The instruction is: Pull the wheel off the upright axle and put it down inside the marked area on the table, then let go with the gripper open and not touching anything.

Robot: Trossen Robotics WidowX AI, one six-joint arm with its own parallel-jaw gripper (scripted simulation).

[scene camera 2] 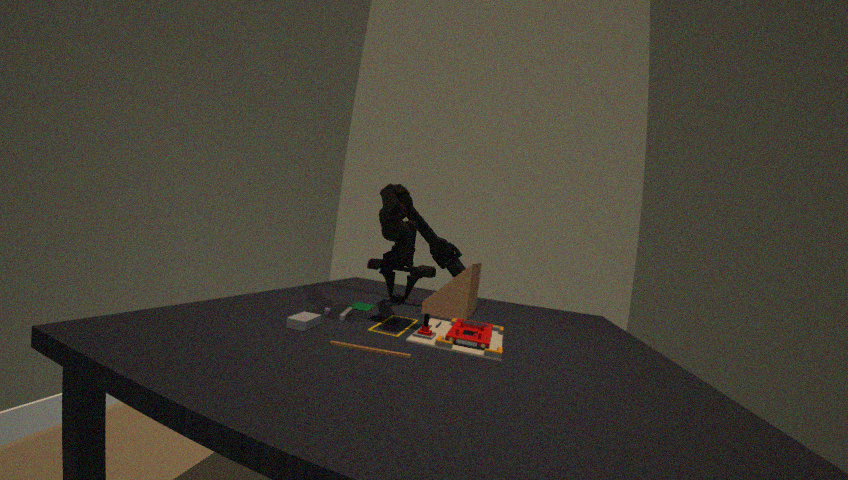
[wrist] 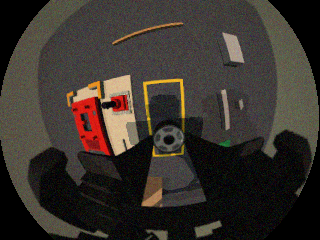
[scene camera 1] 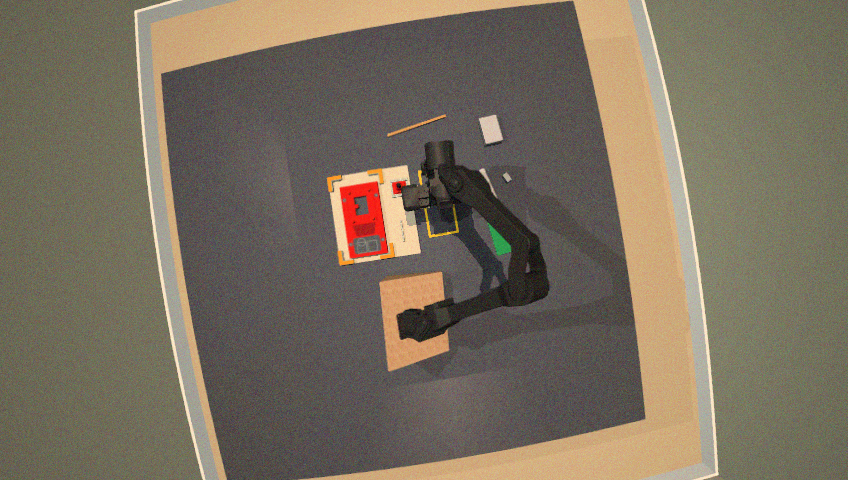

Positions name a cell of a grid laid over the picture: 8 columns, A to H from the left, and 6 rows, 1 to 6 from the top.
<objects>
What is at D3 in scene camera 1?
A red plate.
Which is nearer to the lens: the red plate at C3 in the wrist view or the wheel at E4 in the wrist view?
The wheel.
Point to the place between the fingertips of my gripper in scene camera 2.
D4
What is my gripper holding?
A wheel.
</objects>
